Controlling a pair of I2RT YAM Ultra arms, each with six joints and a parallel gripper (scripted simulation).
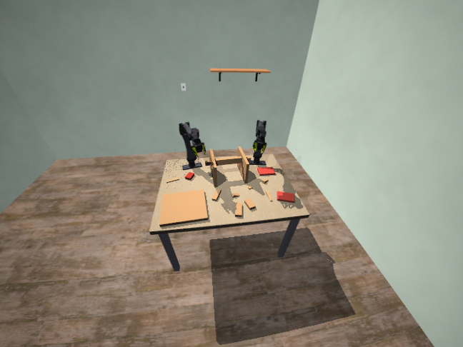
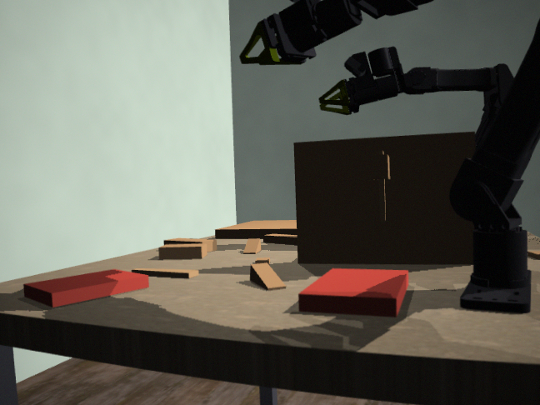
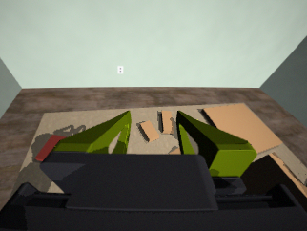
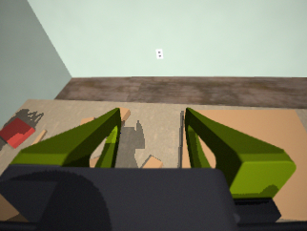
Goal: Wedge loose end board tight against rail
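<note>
Now: left hand 220 mm to the left of the rail, 200 mm above it and 190 mm past it. The rest, counted from my left hand: flat board 610 mm to the right, 350 mm below, 190 mm ahead.
</note>
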